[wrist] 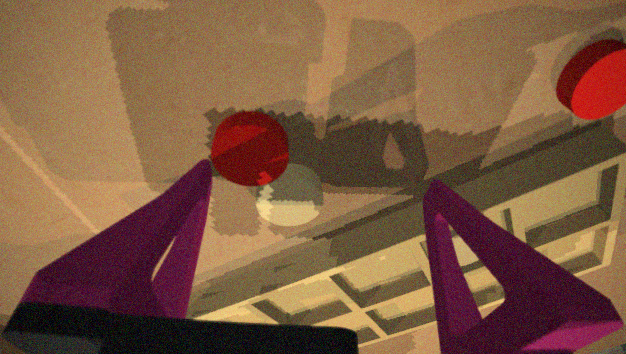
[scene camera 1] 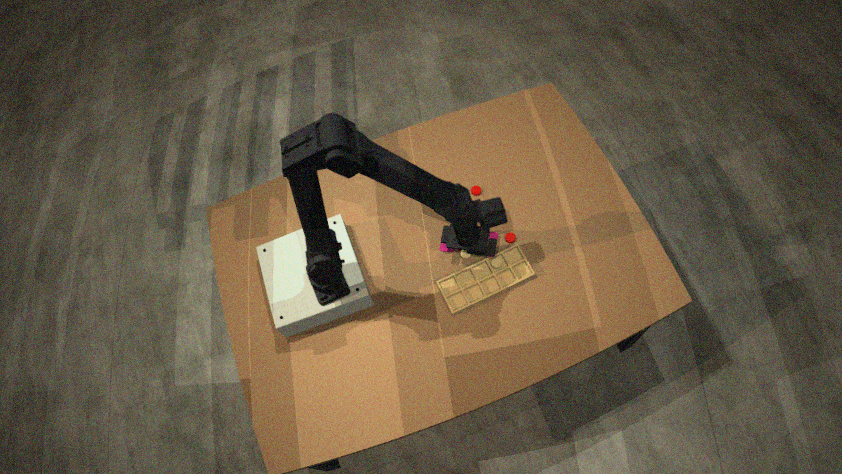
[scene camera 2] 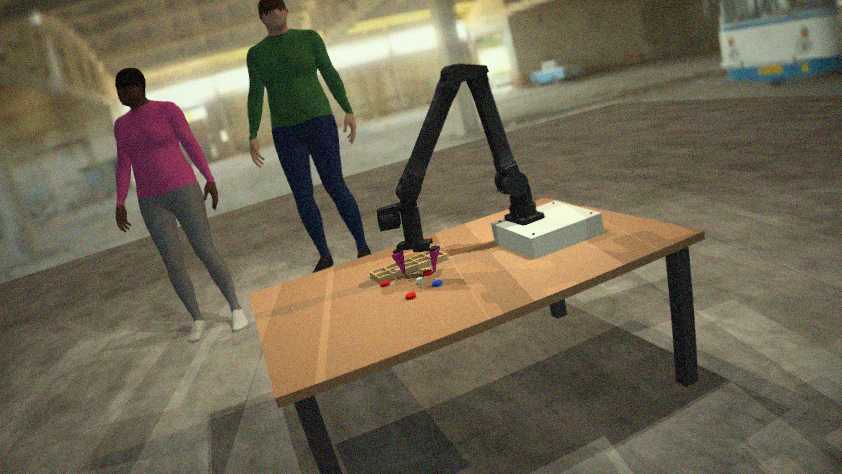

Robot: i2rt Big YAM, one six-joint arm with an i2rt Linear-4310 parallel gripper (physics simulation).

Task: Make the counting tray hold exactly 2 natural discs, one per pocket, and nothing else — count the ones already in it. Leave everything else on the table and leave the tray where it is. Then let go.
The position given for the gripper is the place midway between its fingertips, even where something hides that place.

Note:
The gripper (scene camera 1: 471, 252) is open and touches a counting tray (scene camera 1: 479, 282).
The counting tray also shows in the wrist view (wrist: 375, 279) and in scene camera 2 (scene camera 2: 422, 260). The gripper shows as well in the wrist view (wrist: 323, 180) and in scene camera 2 (scene camera 2: 419, 273).

